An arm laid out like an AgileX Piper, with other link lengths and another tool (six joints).
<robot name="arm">
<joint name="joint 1" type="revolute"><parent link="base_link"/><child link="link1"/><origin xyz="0 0 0.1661" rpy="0 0 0"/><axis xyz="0 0 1"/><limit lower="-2.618" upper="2.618"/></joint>
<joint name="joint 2" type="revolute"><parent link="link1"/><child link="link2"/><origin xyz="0 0 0" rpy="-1.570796 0 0"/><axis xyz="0 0 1"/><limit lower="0" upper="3.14"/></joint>
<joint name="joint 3" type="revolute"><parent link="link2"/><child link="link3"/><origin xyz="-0.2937 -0.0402 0" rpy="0 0 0"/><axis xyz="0 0 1"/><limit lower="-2.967" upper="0"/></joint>
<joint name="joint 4" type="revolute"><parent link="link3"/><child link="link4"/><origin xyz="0.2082 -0.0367 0" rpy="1.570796 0 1.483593"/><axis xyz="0 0 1"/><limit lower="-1.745" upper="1.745"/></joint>
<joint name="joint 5" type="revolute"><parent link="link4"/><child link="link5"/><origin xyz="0 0 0" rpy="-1.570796 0 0"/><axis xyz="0 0 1"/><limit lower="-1.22" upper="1.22"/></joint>
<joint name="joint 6" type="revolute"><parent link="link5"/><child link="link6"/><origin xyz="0 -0.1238 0" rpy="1.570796 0 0"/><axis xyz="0 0 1"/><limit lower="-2.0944" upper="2.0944"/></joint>
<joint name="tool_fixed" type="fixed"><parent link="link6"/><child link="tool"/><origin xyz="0.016 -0.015 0.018" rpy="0 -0.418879 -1.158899"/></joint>
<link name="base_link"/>
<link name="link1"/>
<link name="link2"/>
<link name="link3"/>
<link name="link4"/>
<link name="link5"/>
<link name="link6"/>
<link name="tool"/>
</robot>
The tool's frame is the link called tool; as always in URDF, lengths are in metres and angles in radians.
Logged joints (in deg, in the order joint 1, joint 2, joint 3, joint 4, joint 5, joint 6), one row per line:
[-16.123, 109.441, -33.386, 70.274, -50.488, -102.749]
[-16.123, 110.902, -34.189, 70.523, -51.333, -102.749]
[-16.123, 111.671, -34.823, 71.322, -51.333, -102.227]
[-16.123, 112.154, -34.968, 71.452, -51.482, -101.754]
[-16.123, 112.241, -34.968, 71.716, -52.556, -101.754]
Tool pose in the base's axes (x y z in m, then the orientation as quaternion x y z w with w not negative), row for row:
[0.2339, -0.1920, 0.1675, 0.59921, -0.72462, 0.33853, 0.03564]
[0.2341, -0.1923, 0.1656, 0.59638, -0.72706, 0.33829, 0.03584]
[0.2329, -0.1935, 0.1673, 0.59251, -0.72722, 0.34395, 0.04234]
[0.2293, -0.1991, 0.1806, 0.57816, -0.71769, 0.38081, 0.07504]
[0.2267, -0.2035, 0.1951, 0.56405, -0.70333, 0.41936, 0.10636]
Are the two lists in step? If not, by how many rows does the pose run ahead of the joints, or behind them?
The pose runs 2 rows ahead of the joints: the pose in row i belongs to the joints in row i + 2.
